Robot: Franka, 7 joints.
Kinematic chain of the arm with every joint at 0, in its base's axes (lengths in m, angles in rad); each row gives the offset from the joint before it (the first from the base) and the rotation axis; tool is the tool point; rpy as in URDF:
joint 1: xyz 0 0 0.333 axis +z
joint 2: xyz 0 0 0 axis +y
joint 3: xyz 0 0 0.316 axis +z
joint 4: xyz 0.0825 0 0 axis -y
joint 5: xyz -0.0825 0 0.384 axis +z
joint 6: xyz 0 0 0 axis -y
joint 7: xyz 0.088 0 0 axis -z
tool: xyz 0 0 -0.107 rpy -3.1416 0 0
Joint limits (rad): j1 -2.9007..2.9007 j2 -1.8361..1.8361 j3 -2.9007..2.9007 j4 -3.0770..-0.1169 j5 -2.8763..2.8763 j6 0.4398..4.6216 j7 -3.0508..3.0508
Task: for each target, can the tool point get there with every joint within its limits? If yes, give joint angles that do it. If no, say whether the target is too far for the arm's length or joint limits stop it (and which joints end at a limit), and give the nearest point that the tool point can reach.
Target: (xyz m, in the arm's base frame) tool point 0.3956 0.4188 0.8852
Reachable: yes | joints -2.3156 -0.9380 0.9725 -0.3466 -2.4299 1.3051 -1.4177
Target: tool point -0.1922 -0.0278 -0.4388
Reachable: no: joint limits stop it (at a limit: joint 1, joint 2) | nearest point -0.2037 -0.0330 -0.3548 | short by 0.085 m
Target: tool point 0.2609 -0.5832 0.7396
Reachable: yes | joints -0.4993 0.1623 -0.7495 -1.3956 1.2278 2.3489 0.9109
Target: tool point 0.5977 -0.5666 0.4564
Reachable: yes | joints -0.8065 1.1093 -0.1336 -0.6357 -0.8328 3.2475 -0.1858
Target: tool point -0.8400 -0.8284 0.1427
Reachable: no: too far | nearest point -0.6030 -0.5947 0.1964 | short by 0.337 m
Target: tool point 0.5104 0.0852 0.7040
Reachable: yes | joints 1.0340 -0.3593 -0.7971 -1.8495 -2.1193 2.8084 1.4947
